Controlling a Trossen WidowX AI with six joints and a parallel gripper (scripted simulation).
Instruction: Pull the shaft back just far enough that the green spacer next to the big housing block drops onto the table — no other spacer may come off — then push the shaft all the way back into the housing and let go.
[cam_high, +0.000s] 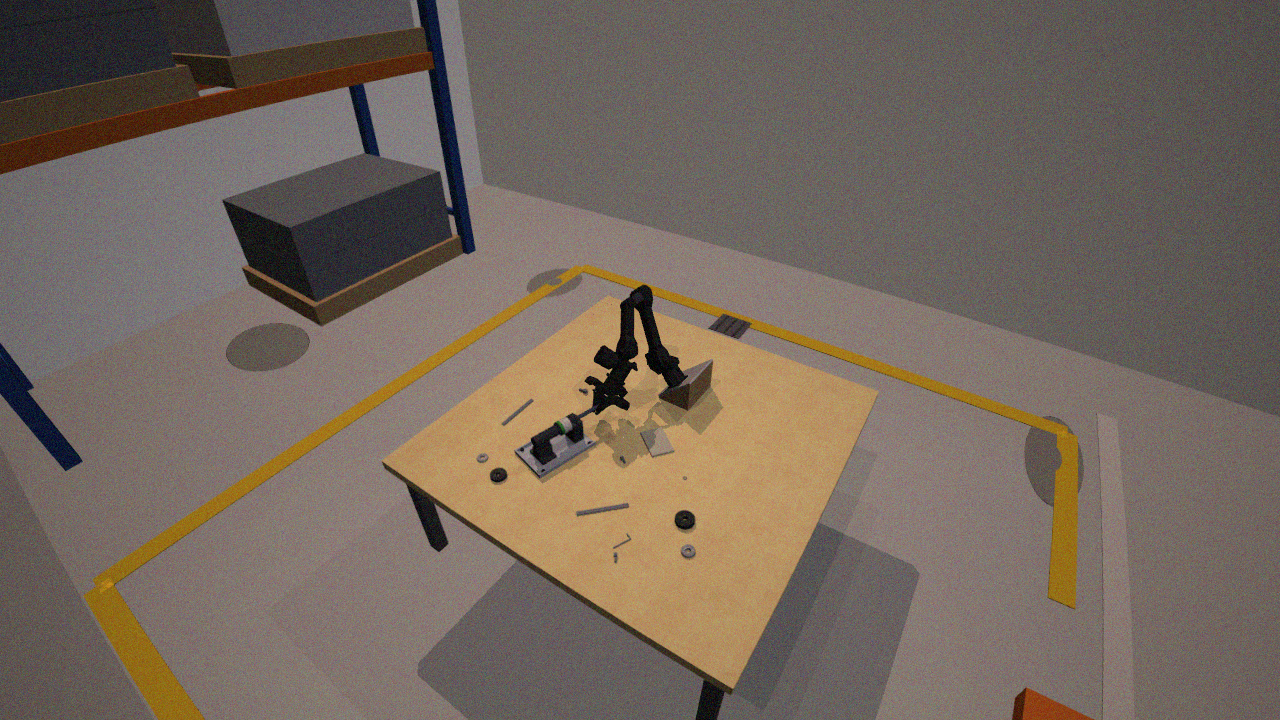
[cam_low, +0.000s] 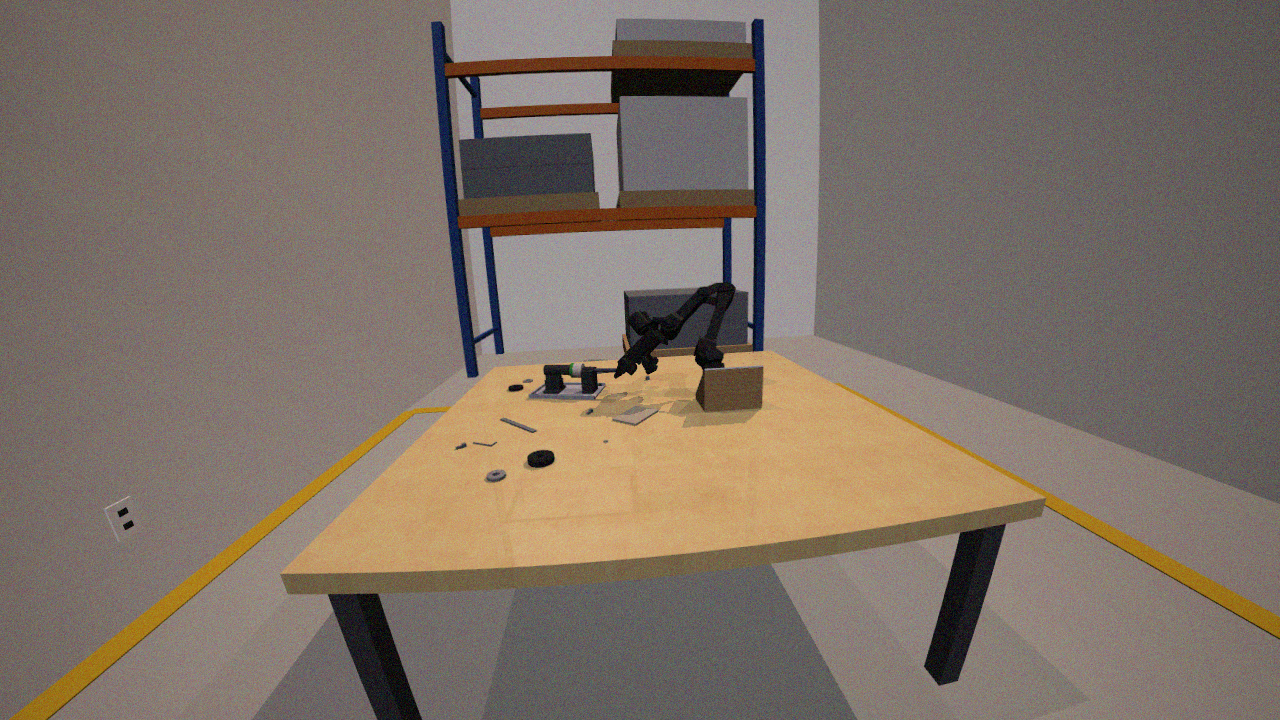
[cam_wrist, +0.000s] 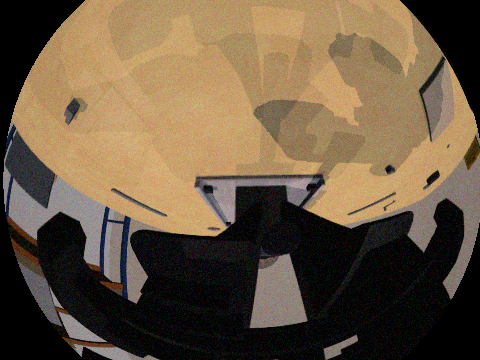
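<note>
Now: gripper tip 5 cm short of the shaft, 2 cm below it and 1 cm to the left of it. From my gripper tip the other things lie so: grey plate: 22 cm to the left, 7 cm behind, 5 cm below; black disc: 48 cm to the left, 14 cm ahead, 5 cm below; hex key: 39 cm to the left, 30 cm ahead, 5 cm below.
</note>
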